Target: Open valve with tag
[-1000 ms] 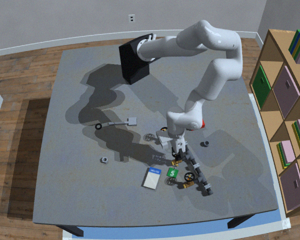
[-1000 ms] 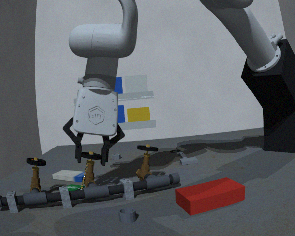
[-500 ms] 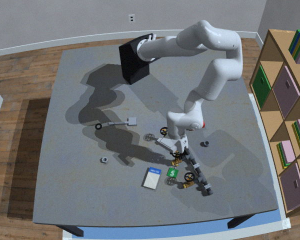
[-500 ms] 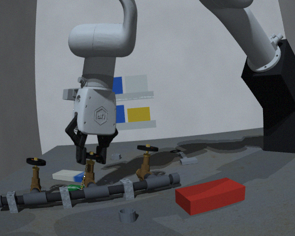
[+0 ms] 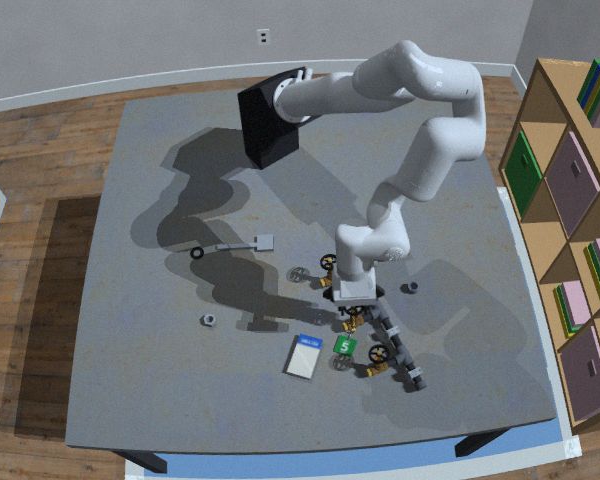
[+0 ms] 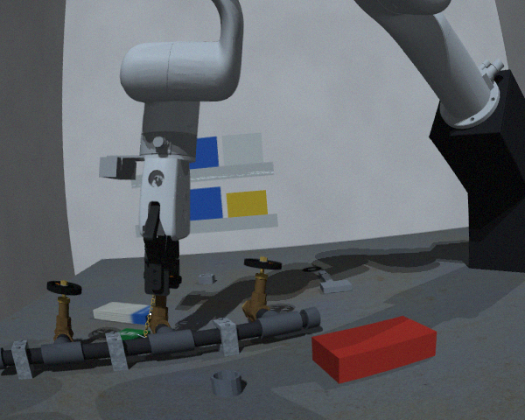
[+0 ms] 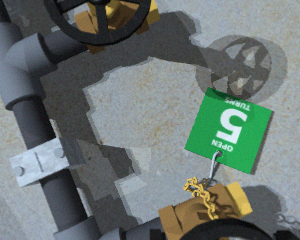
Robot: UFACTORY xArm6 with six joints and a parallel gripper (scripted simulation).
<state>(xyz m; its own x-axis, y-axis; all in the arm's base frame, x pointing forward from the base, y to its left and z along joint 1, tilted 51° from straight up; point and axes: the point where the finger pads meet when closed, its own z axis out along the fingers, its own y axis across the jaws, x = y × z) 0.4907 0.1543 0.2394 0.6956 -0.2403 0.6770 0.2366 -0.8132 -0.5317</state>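
The green tag lies 6 cm ahead of my hand and 9 cm below it. From my hand the other things lie so: notepad 13 cm ahead, 9 cm to the right, 8 cm below; grey flat tool 16 cm behind, 32 cm to the right, 8 cm below; red block 27 cm behind, 5 cm to the left, 7 cm below.
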